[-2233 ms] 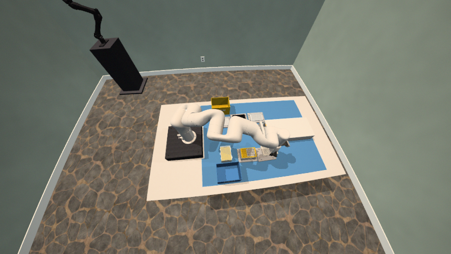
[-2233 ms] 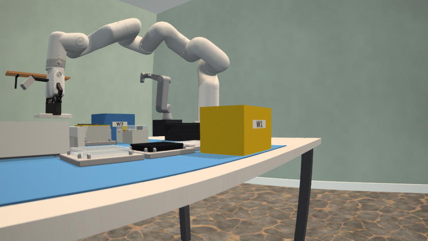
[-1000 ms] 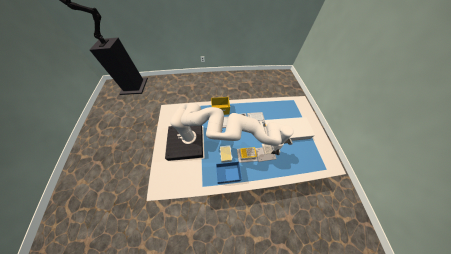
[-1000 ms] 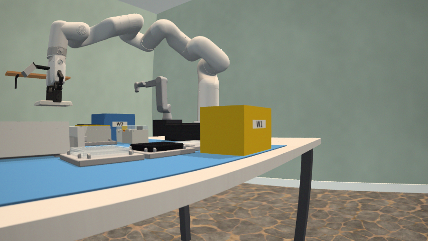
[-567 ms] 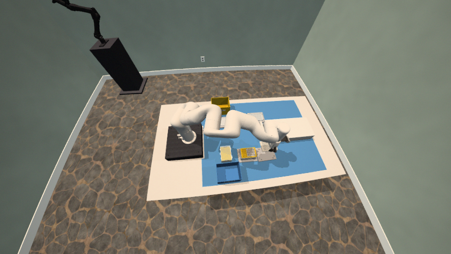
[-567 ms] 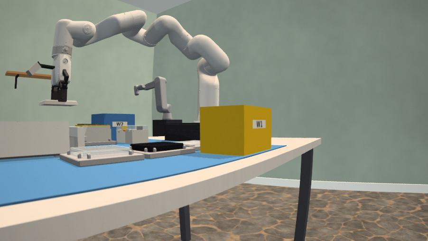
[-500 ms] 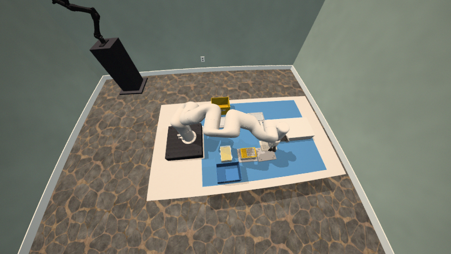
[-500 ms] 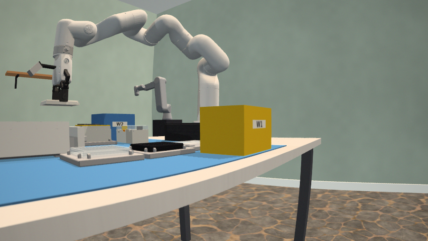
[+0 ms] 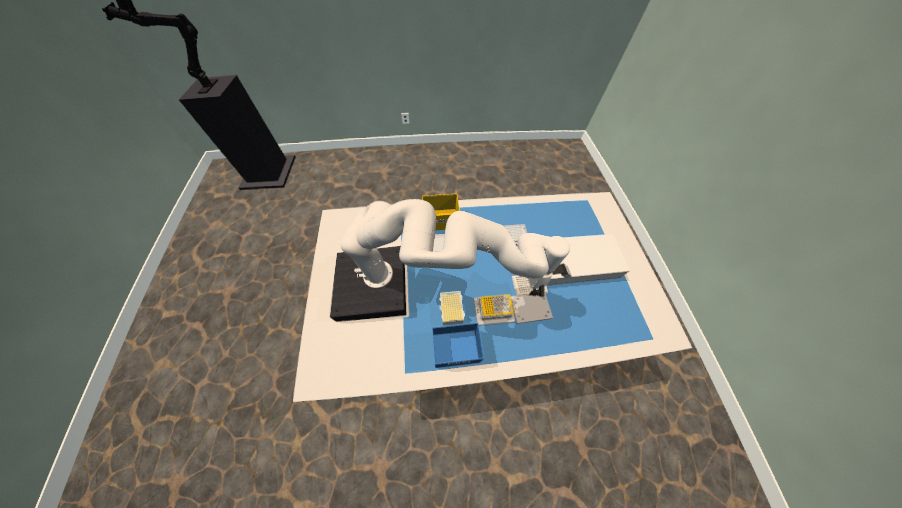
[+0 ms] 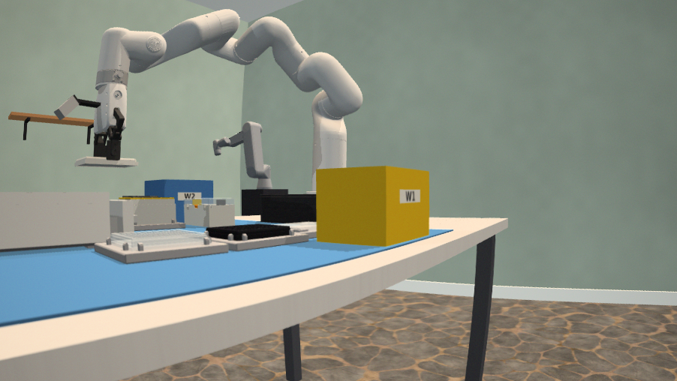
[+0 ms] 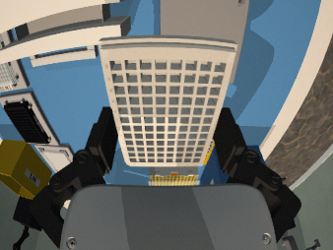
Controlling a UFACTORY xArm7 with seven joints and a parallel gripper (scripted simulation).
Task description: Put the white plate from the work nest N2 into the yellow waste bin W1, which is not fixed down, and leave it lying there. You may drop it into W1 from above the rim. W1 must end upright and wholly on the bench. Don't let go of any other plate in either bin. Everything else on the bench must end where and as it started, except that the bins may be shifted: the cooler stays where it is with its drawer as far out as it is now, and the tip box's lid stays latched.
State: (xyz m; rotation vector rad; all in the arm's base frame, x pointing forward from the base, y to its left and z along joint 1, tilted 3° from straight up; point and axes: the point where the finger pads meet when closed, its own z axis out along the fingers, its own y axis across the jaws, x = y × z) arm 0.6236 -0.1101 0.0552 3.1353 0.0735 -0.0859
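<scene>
Right now my hand is 450 mm to the right of the yellow bin W1, 330 mm past it and 120 mm above it. The rest, counted from my hand: white plate: 10 mm below; grey nest N2: 150 mm below, 50 mm to the right, 40 mm ahead; yellow rack: 130 mm behind, 100 mm below, 60 mm to the right.
</scene>
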